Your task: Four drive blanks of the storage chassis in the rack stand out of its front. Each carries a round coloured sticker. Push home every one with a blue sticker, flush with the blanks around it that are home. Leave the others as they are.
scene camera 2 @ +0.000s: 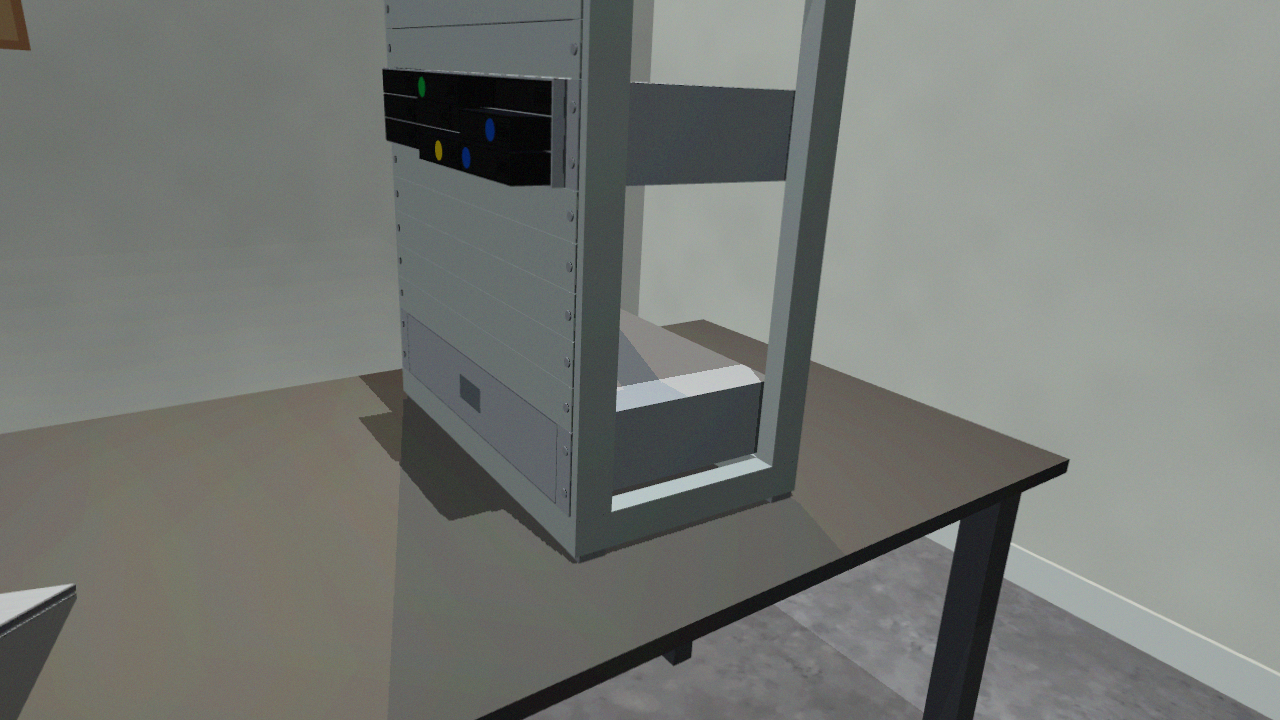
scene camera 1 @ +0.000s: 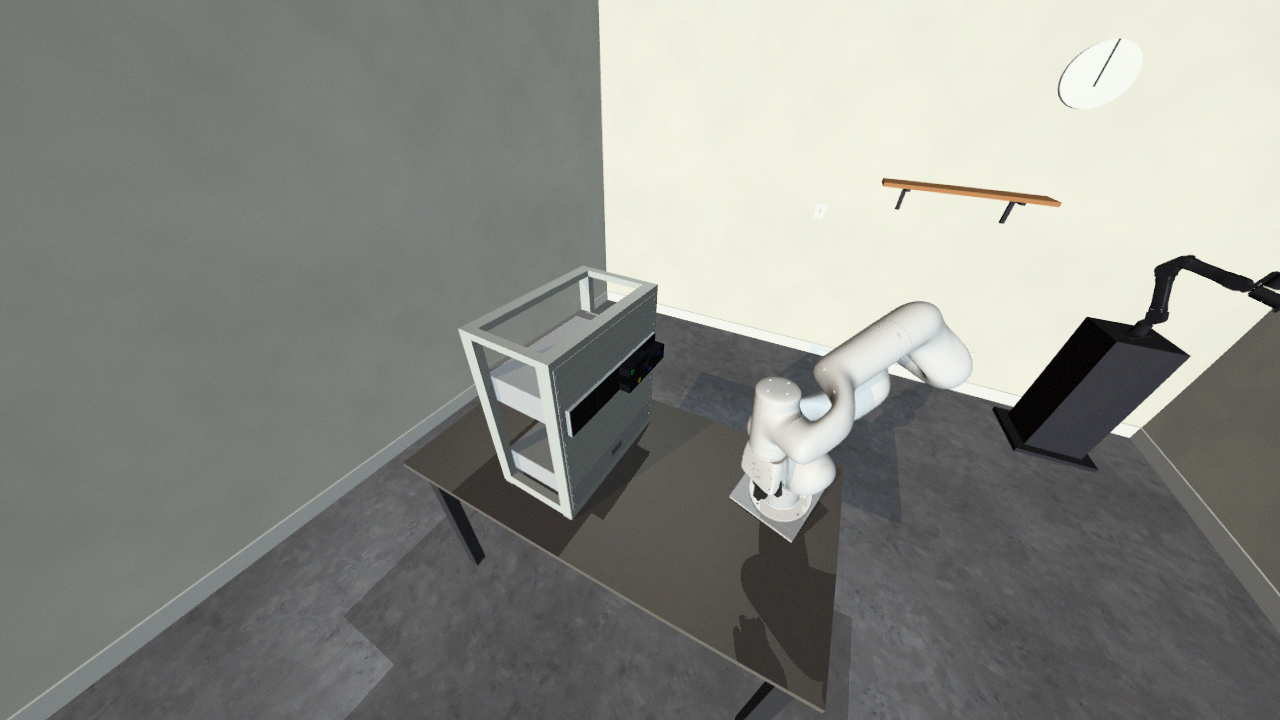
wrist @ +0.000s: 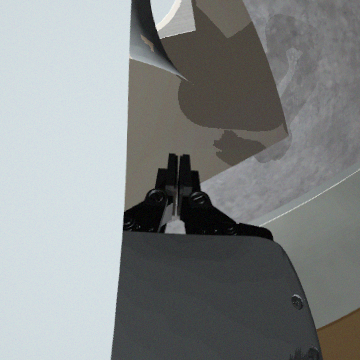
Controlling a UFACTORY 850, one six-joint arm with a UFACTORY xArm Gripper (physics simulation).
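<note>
The grey rack (scene camera 1: 558,447) (scene camera 2: 601,295) stands on the table and holds the black-fronted storage chassis (scene camera 1: 594,408) (scene camera 2: 558,134). Several black blanks stand out of the chassis front. In scene camera 2, a green sticker (scene camera 2: 421,86) is at upper left, a yellow sticker (scene camera 2: 438,150) at lower left, one blue sticker (scene camera 2: 466,157) just right of the yellow, and another blue sticker (scene camera 2: 489,129) higher and further right. How far each blank stands out is hard to tell. My gripper (scene camera 1: 768,492) (wrist: 177,168) is shut and empty, low beside the arm's base, well away from the rack.
The arm's base plate (scene camera 1: 791,535) is on the table (scene camera 1: 662,555) (scene camera 2: 268,537). A white arm link (wrist: 60,175) fills the left of the wrist view. A black pedestal (scene camera 1: 1087,394) with a dark arm stands on the floor, and a wooden shelf (scene camera 1: 971,190) is on the wall.
</note>
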